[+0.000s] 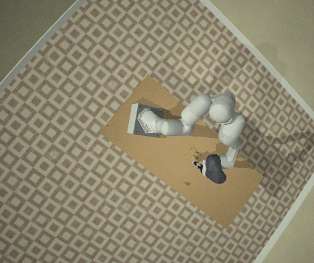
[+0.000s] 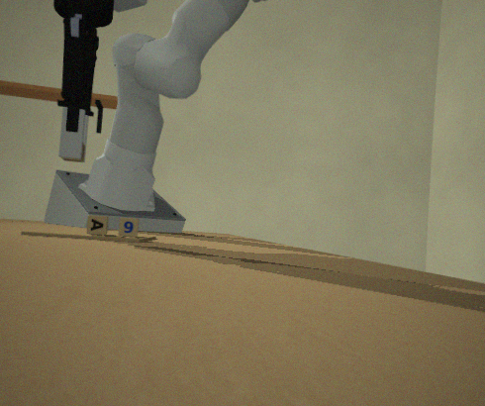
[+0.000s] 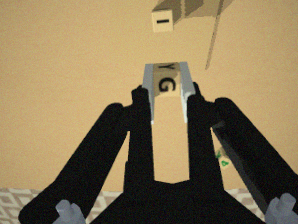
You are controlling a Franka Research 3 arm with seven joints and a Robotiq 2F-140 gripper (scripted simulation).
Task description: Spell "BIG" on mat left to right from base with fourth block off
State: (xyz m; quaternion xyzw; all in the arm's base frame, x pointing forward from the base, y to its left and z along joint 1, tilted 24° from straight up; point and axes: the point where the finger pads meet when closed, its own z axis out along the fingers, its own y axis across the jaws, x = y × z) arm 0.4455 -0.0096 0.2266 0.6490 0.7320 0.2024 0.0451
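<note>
Right now the thin mat is 13 cm below my hand, 4 cm to the left of it and 1 cm behind it.
</note>
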